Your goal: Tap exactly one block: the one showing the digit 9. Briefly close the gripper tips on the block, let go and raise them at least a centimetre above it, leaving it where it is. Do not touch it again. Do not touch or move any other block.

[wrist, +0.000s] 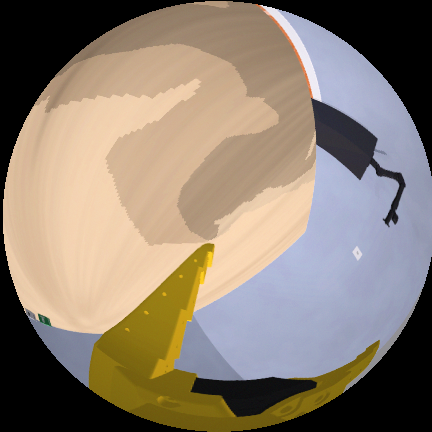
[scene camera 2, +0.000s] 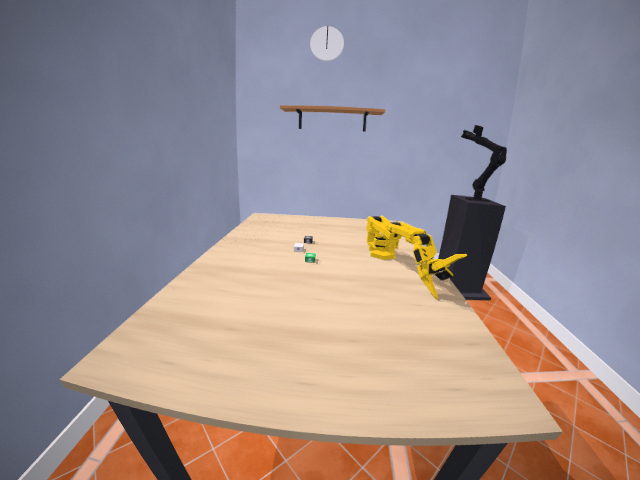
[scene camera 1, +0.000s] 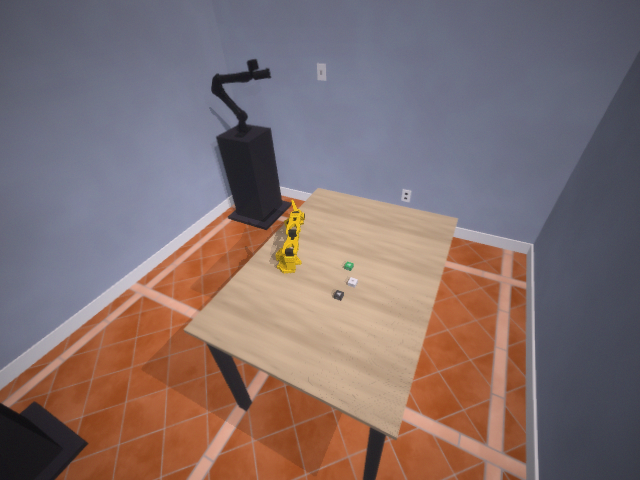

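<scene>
A green block (scene camera 1: 348, 266) (scene camera 2: 310, 257) (wrist: 44, 319), a white block (scene camera 1: 352, 282) (scene camera 2: 298, 248) (wrist: 30, 314) and a black block (scene camera 1: 338, 295) (scene camera 2: 308, 239) rest apart on the table. Their face marks are too small to read, so I cannot tell which shows the digit 9. The black block does not show in the wrist view. My yellow gripper (scene camera 2: 451, 276) (wrist: 294, 293) is wide open and empty, with its jaws spread in a V. It is at the table's edge on the arm's side, well away from all three blocks.
The wooden table (scene camera 1: 289, 330) (scene camera 2: 310, 361) carries the arm's base (scene camera 1: 287, 262) (scene camera 2: 382, 250) near one long edge. A black pedestal (scene camera 1: 250, 173) (scene camera 2: 473, 242) with a black arm (scene camera 1: 230, 98) (scene camera 2: 491, 165) stands on the floor beyond that edge. A shelf (scene camera 2: 330, 109) hangs on the wall.
</scene>
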